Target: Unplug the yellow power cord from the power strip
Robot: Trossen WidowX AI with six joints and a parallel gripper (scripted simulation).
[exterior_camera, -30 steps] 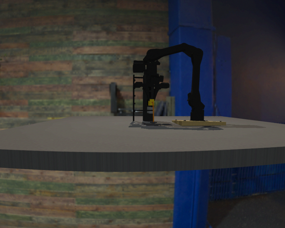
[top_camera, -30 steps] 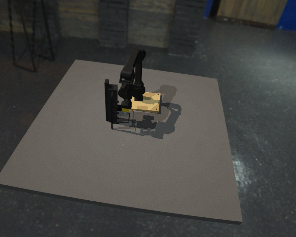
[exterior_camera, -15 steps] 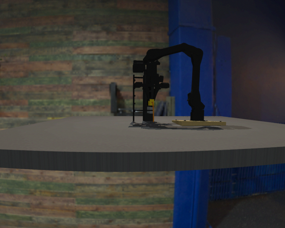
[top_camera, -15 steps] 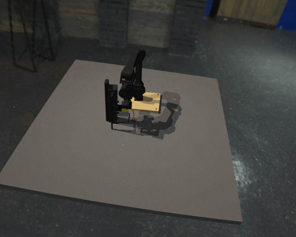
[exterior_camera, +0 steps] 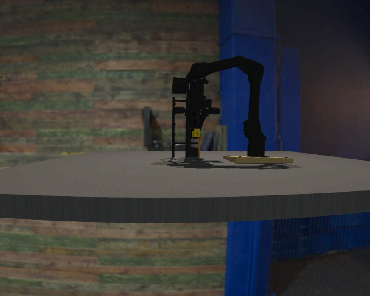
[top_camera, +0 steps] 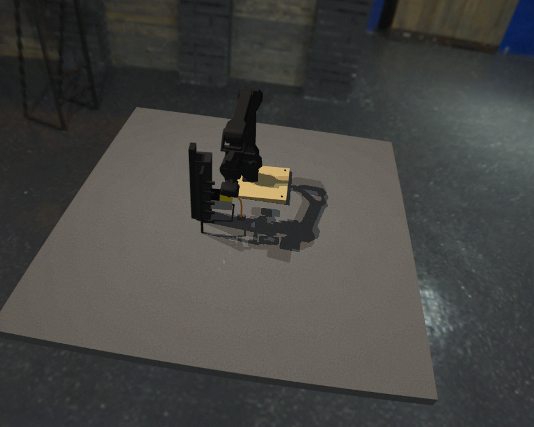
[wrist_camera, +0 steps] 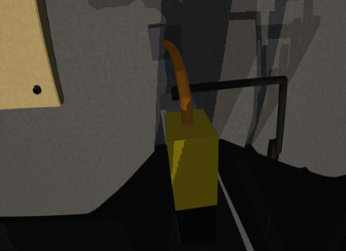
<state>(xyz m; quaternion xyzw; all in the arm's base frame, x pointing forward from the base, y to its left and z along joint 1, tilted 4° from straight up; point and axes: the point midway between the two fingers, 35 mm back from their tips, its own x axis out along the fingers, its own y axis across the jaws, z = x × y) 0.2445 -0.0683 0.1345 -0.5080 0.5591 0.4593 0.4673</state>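
My gripper tip is now 3 cm to the left of the yellow plug.
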